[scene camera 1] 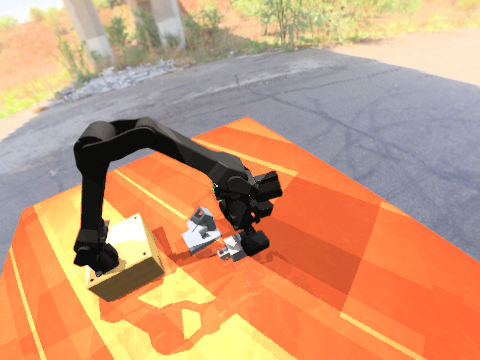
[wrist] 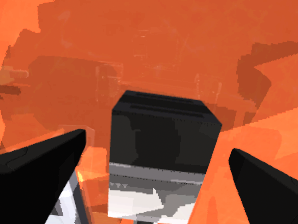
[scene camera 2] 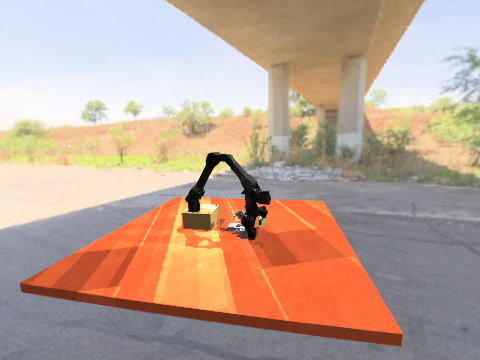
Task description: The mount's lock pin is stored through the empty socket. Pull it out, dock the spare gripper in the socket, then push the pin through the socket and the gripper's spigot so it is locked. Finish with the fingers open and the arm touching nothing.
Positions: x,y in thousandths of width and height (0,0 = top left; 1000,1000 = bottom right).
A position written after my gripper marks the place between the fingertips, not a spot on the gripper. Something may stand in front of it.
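Note:
Nothing is held by my gripper (scene camera 1: 511,668) (wrist: 535,654), which is open and which I can see in both of those views. A spare gripper (wrist: 539,663) is visible to me as well.

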